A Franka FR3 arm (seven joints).
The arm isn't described. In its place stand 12 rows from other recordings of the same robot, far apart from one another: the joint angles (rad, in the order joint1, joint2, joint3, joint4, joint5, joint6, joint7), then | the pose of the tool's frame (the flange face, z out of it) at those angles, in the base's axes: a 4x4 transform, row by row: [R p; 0 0 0 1], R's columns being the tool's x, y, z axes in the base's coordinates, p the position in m.
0.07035 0.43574 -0.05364 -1.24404 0.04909 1.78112 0.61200 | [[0.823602 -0.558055 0.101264 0.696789], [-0.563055 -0.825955 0.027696 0.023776], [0.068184 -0.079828 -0.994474 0.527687], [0 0 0 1]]
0.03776 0.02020 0.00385 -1.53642 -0.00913 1.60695 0.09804 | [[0.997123 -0.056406 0.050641 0.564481], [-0.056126 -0.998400 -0.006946 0.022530], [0.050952 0.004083 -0.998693 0.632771], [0 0 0 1]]
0.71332 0.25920 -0.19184 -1.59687 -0.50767 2.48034 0.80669 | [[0.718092 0.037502 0.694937 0.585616], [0.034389 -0.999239 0.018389 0.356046], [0.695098 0.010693 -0.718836 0.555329], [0 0 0 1]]
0.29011 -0.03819 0.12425 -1.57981 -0.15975 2.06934 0.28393 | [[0.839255 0.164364 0.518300 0.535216], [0.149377 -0.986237 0.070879 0.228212], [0.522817 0.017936 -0.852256 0.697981], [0 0 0 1]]
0.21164 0.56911 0.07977 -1.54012 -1.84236 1.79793 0.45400 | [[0.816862 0.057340 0.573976 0.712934], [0.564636 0.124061 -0.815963 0.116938], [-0.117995 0.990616 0.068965 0.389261], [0 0 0 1]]
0.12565 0.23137 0.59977 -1.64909 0.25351 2.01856 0.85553 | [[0.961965 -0.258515 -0.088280 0.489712], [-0.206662 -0.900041 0.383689 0.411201], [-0.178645 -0.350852 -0.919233 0.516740], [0 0 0 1]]
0.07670 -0.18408 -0.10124 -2.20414 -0.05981 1.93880 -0.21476 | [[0.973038 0.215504 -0.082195 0.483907], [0.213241 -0.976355 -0.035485 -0.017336], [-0.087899 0.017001 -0.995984 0.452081], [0 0 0 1]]
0.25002 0.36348 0.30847 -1.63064 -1.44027 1.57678 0.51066 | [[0.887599 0.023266 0.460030 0.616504], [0.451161 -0.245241 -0.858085 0.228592], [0.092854 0.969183 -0.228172 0.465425], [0 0 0 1]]
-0.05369 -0.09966 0.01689 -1.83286 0.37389 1.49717 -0.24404 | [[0.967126 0.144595 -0.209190 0.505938], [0.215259 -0.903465 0.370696 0.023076], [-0.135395 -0.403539 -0.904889 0.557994], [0 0 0 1]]
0.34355 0.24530 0.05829 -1.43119 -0.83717 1.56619 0.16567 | [[0.959337 0.181015 0.216578 0.609605], [0.281940 -0.651256 -0.704539 0.167399], [0.013516 0.736952 -0.675809 0.579387], [0 0 0 1]]
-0.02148 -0.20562 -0.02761 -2.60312 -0.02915 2.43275 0.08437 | [[0.993199 -0.111147 0.034682 0.428233], [-0.110682 -0.993742 -0.015040 -0.020848], [0.036136 0.011099 -0.999285 0.328691], [0 0 0 1]]
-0.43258 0.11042 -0.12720 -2.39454 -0.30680 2.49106 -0.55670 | [[0.963896 0.248353 -0.096048 0.422402], [0.229703 -0.957970 -0.171844 -0.263416], [-0.134689 0.143577 -0.980431 0.270321], [0 0 0 1]]
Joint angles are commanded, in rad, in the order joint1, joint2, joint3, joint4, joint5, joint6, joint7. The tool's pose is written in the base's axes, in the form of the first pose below.
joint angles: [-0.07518 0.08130 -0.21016 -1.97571 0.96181 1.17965 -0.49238]
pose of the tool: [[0.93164 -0.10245 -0.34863 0.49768], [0.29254 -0.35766 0.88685 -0.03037], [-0.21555 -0.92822 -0.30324 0.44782], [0 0 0 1]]
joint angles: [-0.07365 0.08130 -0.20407 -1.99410 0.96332 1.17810 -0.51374]
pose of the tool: [[0.92764 -0.09661 -0.36077 0.49434], [0.30882 -0.34484 0.88641 -0.02558], [-0.21004 -0.93368 -0.29005 0.44110], [0 0 0 1]]
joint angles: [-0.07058 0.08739 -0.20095 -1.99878 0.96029 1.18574 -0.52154]
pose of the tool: [[0.92606 -0.09593 -0.36497 0.49486], [0.31254 -0.34703 0.88425 -0.02307], [-0.21148 -0.93294 -0.29139 0.43572], [0 0 0 1]]
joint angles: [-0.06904 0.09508 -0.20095 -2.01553 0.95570 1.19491 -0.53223]
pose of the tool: [[0.92355 -0.10635 -0.36844 0.49295], [0.31277 -0.34701 0.88417 -0.02244], [-0.22189 -0.93181 -0.28722 0.42486], [0 0 0 1]]
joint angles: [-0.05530 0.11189 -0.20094 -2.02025 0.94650 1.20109 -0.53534]
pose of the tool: [[0.91459 -0.11764 -0.38688 0.49367], [0.32491 -0.35577 0.87627 -0.01649], [-0.24072 -0.92714 -0.28716 0.41371], [0 0 0 1]]
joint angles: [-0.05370 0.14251 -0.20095 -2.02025 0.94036 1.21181 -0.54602]
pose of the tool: [[0.90994 -0.13354 -0.39264 0.49664], [0.32436 -0.36081 0.87442 -0.01692], [-0.25844 -0.92303 -0.28500 0.39749], [0 0 0 1]]
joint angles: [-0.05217 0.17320 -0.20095 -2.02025 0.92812 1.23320 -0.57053]
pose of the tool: [[0.90892 -0.13441 -0.39472 0.49977], [0.32311 -0.37134 0.87047 -0.01848], [-0.26357 -0.91872 -0.29408 0.38008], [0 0 0 1]]
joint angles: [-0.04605 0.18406 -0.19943 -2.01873 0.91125 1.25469 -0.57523]
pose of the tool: [[0.90758 -0.13073 -0.39900 0.50177], [0.32178 -0.39390 0.86099 -0.01735], [-0.26972 -0.90981 -0.31543 0.37274], [0 0 0 1]]
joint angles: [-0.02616 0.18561 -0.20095 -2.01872 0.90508 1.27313 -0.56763]
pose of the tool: [[0.90496 -0.12729 -0.40601 0.50363], [0.32402 -0.41231 0.85148 -0.00979], [-0.27578 -0.90211 -0.33188 0.37058], [0 0 0 1]]
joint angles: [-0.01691 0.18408 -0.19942 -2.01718 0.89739 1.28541 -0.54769]
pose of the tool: [[0.90210 -0.13481 -0.40992 0.50482], [0.31889 -0.43173 0.84376 -0.00581], [-0.29072 -0.89187 -0.34647 0.37073], [0 0 0 1]]
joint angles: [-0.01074 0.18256 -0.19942 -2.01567 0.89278 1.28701 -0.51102]
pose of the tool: [[0.89509 -0.16163 -0.41556 0.50501], [0.30838 -0.44875 0.83876 -0.00318], [-0.32205 -0.87892 -0.35183 0.37160], [0 0 0 1]]
